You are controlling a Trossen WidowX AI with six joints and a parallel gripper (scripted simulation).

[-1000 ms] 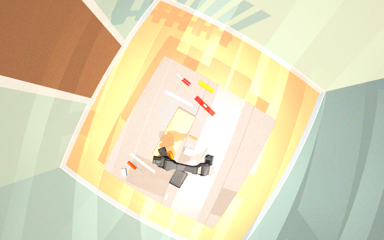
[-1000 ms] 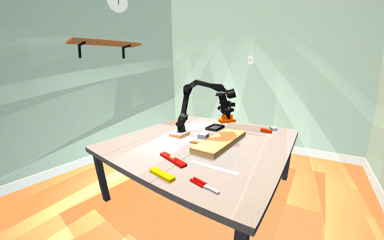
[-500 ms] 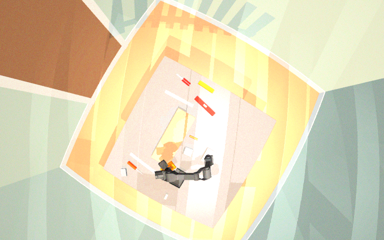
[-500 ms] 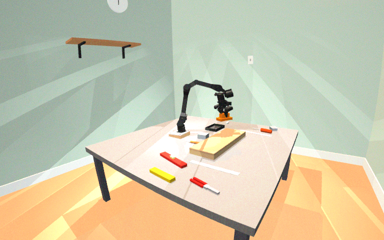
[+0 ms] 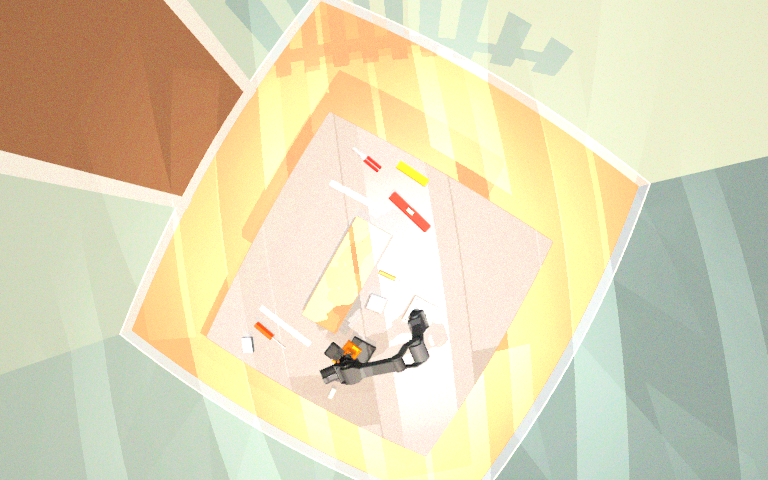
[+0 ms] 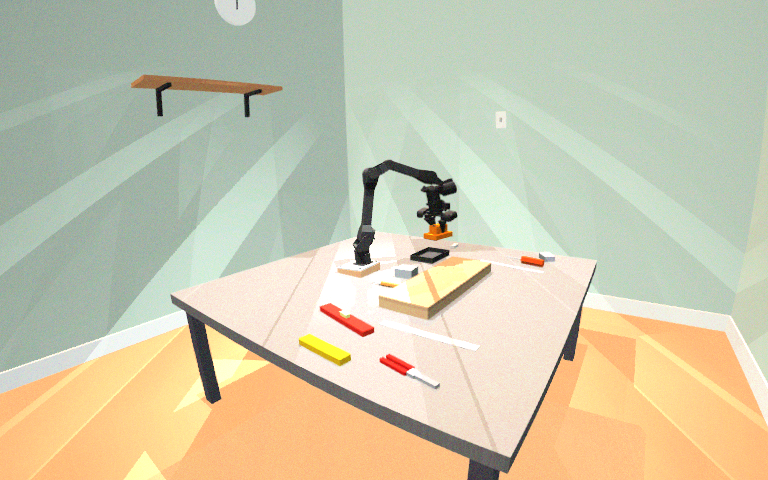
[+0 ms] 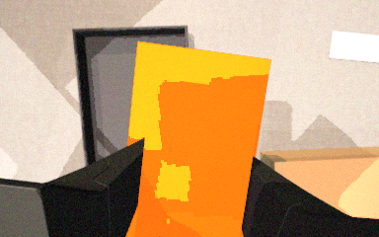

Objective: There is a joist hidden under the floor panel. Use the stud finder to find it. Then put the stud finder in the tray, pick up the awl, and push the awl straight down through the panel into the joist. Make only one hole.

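My gripper tip is now 6 cm past the dark grey tray, 1 cm to the right of it and 12 cm above it. Round my gripper tip: grey block: 3 cm ahead, 26 cm to the right, 11 cm below; then awl: 4 cm ahead, 40 cm to the right, 12 cm below; then stud finder: 2 cm to the right, 2 cm above.
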